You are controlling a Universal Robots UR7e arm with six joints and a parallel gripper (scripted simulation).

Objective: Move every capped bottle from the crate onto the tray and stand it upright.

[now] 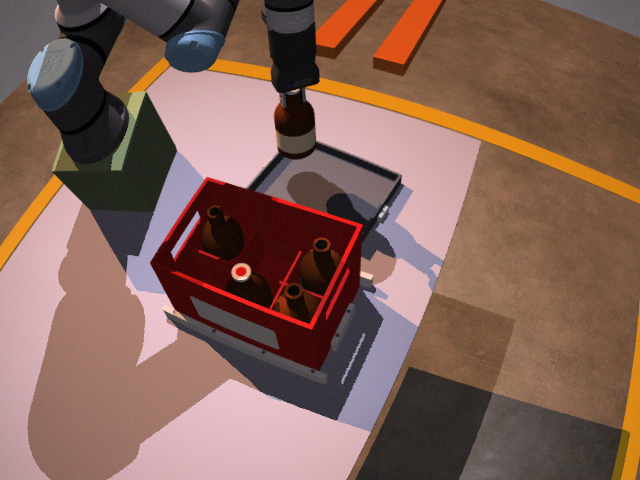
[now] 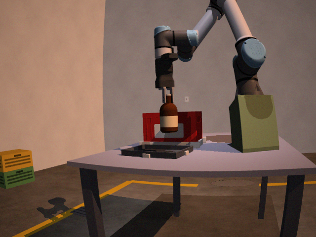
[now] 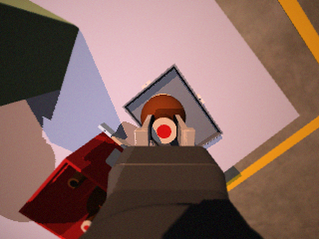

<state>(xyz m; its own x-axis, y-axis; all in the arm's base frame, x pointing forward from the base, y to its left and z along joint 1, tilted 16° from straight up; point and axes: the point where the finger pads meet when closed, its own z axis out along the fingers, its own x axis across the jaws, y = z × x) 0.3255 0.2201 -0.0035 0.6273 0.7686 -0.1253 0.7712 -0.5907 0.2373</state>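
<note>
Now: the capped brown bottle 60 mm below my hand. From my hand the other things lie so: red crate 270 mm to the right, 150 mm below, 90 mm ahead; then open bottle 240 mm to the right, 140 mm below, 10 mm behind; then dark tray 220 mm below, 60 mm ahead.
</note>
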